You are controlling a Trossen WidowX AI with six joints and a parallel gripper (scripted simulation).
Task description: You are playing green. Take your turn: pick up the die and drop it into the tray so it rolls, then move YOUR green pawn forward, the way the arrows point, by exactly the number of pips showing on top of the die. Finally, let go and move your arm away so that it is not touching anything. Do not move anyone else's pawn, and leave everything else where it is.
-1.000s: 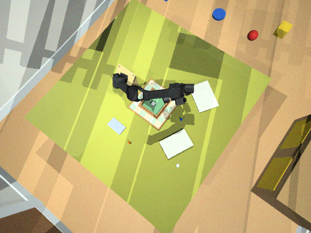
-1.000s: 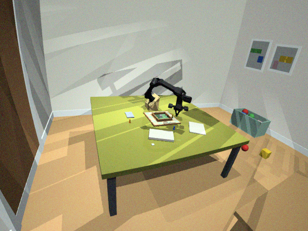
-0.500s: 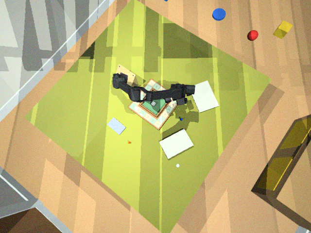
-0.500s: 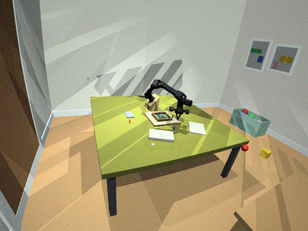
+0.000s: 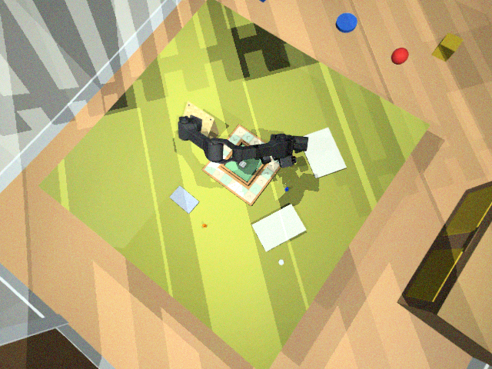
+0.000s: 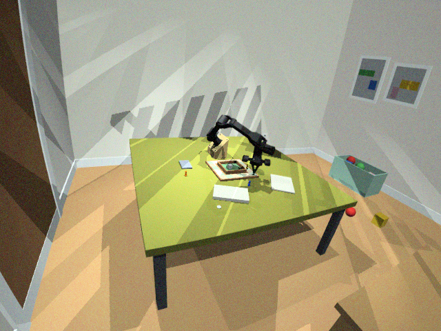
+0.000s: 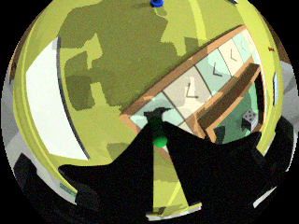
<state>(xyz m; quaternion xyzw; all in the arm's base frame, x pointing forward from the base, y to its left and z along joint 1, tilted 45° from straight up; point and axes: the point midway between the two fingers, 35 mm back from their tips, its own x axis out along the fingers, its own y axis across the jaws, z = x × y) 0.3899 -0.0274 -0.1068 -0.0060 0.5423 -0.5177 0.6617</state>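
Now: gripper tip 1 cm below the green pawn. Round my gripper tip: grey die: 14 cm behind, 11 cm to the right; blue pawn: 11 cm to the right, 9 cm ahead, 2 cm below; orange pawn: 43 cm to the right, 15 cm behind, 2 cm below.
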